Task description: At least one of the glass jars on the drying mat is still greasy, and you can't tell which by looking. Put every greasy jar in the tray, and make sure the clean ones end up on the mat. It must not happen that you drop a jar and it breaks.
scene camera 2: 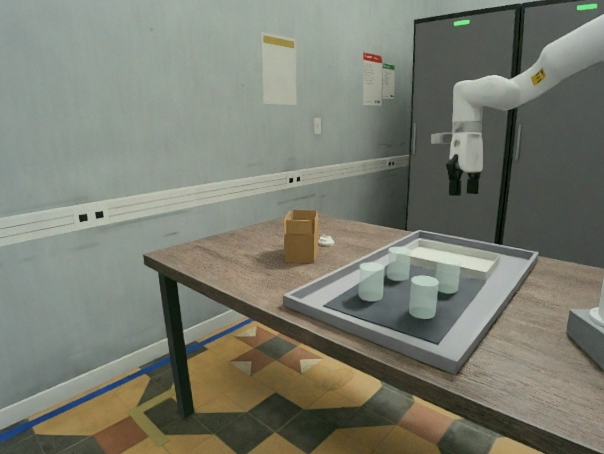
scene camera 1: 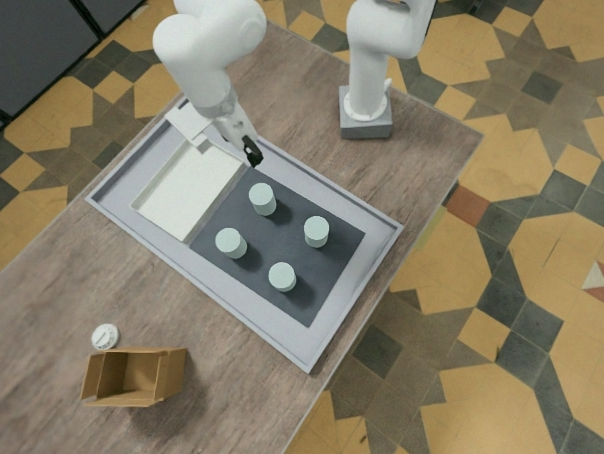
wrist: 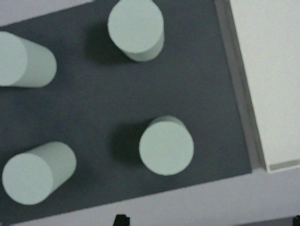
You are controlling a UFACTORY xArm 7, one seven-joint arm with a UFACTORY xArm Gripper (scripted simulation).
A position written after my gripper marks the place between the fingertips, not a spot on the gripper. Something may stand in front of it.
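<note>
I see a cardboard box (scene camera 1: pixel 129 379), and scene camera 2 shows me the box (scene camera 2: pixel 300 234) too. In the wrist view the box is out of frame. A glass jar (scene camera 2: pixel 448 268) is visible to me as well. My gripper (scene camera 2: pixel 463 194) is here too, and scene camera 1 also shows my gripper (scene camera 1: pixel 244 149).
</note>
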